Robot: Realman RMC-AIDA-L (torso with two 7-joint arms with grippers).
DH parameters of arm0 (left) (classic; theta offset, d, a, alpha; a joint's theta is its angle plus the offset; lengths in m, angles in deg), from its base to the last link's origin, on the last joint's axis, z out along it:
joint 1: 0 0.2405 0 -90
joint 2: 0 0 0 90
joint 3: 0 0.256 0 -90
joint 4: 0 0 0 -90
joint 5: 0 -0.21 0 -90
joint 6: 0 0 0 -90
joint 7: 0 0.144 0 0
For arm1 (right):
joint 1: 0 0.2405 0 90
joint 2: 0 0 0 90
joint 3: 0 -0.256 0 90
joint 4: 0 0 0 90
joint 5: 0 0.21 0 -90
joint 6: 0 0 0 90
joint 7: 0 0.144 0 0
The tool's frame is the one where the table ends.
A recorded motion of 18 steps. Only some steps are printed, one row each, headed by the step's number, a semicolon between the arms.
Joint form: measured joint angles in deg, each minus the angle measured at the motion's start. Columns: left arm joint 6, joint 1, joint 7, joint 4, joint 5, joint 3, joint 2; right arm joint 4, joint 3, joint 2, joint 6, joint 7, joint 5, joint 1.
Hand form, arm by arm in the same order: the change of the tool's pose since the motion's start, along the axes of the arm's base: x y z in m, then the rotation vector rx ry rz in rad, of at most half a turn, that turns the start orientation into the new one. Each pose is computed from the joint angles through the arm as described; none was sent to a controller.
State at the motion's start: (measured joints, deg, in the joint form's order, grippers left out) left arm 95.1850 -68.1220 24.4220 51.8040 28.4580 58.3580 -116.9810; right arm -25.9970 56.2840 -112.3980 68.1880 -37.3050 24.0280 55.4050
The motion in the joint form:
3: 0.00 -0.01 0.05 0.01 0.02 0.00 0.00; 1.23 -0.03 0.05 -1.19 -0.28 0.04 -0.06
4: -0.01 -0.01 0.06 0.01 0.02 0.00 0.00; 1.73 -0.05 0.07 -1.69 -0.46 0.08 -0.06
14: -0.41 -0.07 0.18 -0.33 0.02 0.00 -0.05; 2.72 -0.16 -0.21 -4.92 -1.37 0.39 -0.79
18: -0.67 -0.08 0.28 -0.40 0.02 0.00 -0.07; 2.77 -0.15 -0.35 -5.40 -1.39 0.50 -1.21
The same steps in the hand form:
3: 0.0001 0.0000 0.0000 -0.0003 -0.0003 -0.0012; 0.0042 -0.0011 -0.0022 0.0035 -0.0023 -0.0043
4: 0.0002 0.0000 0.0000 -0.0002 -0.0003 -0.0014; 0.0057 -0.0015 -0.0031 0.0048 -0.0030 -0.0046
14: -0.0001 0.0005 -0.0012 0.0007 -0.0014 -0.0024; 0.0131 -0.0010 -0.0064 0.0343 -0.0053 0.0065
18: 0.0000 0.0010 -0.0015 0.0030 -0.0025 -0.0049; 0.0158 -0.0024 -0.0075 0.0394 -0.0038 0.0022

